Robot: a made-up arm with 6 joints.
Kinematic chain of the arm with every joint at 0, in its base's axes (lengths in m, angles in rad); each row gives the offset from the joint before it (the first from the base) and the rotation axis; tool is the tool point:
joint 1: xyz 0 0 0.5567 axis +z
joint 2: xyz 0 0 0 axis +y
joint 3: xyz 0 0 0.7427 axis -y
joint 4: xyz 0 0 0 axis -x
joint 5: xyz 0.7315 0 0 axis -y
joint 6: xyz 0 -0.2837 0 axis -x
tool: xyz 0 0 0
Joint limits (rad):
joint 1: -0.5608..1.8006
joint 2: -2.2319..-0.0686
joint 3: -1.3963..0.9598
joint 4: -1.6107..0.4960
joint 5: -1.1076..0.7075
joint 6: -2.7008..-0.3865
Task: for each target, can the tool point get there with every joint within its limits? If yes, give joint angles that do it. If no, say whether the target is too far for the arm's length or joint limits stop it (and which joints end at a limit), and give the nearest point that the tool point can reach.
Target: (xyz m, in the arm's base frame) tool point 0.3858 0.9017 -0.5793
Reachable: no: joint limits stop it (at a limit: joint 1, joint 3) | nearest point 0.0814 0.0987 0.4451 | short by 1.337 m
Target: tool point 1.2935 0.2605 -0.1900
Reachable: no: joint limits stop it (at a limit: joint 2) | nearest point 0.4713 0.0949 0.7125 | short by 1.232 m
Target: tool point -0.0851 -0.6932 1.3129
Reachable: yes | joints 1.0349 -1.5294 -0.1546 0.1439 -0.8263 -2.0228
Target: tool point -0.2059 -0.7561 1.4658
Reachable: yes | joints 0.9654 -1.3408 0.4021 -0.4027 -0.1231 -1.9441
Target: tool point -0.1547 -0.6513 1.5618
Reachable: yes | joints 0.9673 -1.2099 0.4650 -0.5471 -0.2641 -0.9410
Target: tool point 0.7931 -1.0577 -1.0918
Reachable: no: too far | nearest point 0.5414 -1.2188 -0.0708 | short by 1.064 m
